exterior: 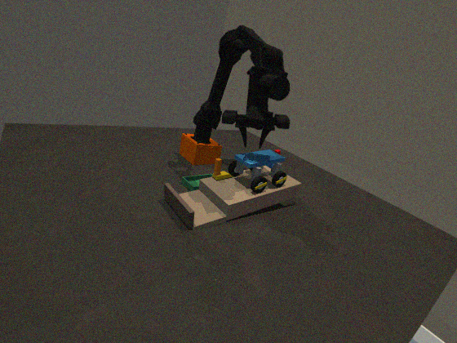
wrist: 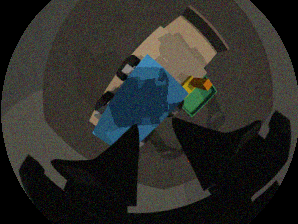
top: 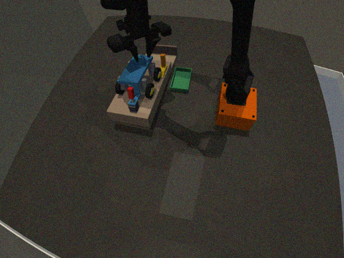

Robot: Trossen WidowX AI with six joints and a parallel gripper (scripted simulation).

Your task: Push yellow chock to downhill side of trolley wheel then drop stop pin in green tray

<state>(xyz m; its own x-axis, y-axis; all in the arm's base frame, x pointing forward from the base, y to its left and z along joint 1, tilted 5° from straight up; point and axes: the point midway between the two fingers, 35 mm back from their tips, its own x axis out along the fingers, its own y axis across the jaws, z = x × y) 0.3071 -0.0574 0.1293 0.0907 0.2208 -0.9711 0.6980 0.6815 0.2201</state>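
Right now my gripper tip is 10 mm short of the red-headed stop pin, 130 mm to the right of it and 50 mm above it. From my gripper tip the other things lie so: trolley 20 mm ahead, 30 mm to the left, 60 mm below; yellow chock 40 mm behind, 60 mm to the right, 90 mm below; raised lip 10 mm ahead, 230 mm to the right, 140 mm below.
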